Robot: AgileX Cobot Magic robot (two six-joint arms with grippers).
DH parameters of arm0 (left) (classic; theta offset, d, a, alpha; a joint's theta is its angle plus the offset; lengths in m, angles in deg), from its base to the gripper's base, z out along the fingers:
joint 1: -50.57 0.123 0 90
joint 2: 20.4 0 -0.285 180
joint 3: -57.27 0 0.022 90
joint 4: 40.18 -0.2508 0 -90
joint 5: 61.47 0 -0.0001 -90
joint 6: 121.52 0.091 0 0
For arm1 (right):
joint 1: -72.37 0.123 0 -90
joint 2: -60.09 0 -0.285 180
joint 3: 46.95 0 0.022 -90
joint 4: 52.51 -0.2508 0 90
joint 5: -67.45 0 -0.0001 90
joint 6: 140.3 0.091 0 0
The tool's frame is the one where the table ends.
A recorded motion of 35 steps. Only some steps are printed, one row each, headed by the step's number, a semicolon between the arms.
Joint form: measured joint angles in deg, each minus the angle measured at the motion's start. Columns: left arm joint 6, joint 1, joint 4, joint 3, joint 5, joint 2; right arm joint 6, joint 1, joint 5, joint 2, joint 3, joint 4.
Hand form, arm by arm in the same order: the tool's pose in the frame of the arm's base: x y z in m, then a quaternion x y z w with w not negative. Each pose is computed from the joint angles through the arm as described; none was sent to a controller.
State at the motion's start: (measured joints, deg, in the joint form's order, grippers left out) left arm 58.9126 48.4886 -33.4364 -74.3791 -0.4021 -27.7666; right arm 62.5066 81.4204 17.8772 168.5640 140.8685 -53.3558
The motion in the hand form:
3: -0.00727 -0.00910 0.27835 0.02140 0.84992 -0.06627 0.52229; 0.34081 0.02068 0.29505 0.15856 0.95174 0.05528 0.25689
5: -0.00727 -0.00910 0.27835 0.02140 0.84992 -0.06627 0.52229; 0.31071 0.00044 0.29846 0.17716 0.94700 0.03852 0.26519
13: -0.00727 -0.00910 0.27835 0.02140 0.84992 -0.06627 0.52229; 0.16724 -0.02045 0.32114 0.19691 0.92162 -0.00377 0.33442
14: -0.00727 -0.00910 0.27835 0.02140 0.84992 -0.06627 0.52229; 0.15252 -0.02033 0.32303 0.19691 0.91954 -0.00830 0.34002
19: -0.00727 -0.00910 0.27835 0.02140 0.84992 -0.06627 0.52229; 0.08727 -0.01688 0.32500 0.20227 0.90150 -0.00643 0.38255
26: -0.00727 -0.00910 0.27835 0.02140 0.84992 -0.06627 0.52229; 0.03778 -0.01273 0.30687 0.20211 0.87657 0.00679 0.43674
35: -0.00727 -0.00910 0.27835 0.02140 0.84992 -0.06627 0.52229; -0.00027 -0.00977 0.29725 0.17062 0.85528 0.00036 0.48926
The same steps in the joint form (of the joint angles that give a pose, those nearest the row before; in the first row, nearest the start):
3: 0.00 0.00 0.00 0.00 0.00 0.00; 0.00 -5.45 2.08 -9.28 -10.67 1.47
5: 0.00 0.00 0.00 0.00 0.00 0.00; -0.13 -8.54 2.75 -15.65 -17.13 2.86
13: 0.00 0.00 0.00 0.00 0.00 0.00; -0.20 -13.07 -1.48 -47.74 -37.49 7.88
14: 0.00 0.00 0.00 0.00 0.00 0.00; -0.20 -13.07 -3.13 -51.12 -38.62 8.44
19: 0.00 0.00 0.00 0.00 0.00 0.00; -0.19 -13.06 -9.25 -67.24 -43.41 8.76
26: 0.00 0.00 0.00 0.00 0.00 0.00; -0.37 -13.07 -11.30 -82.43 -49.58 8.11
35: 0.00 0.00 0.00 0.00 0.00 0.00; -4.71 -13.07 -14.60 -94.50 -51.45 7.69

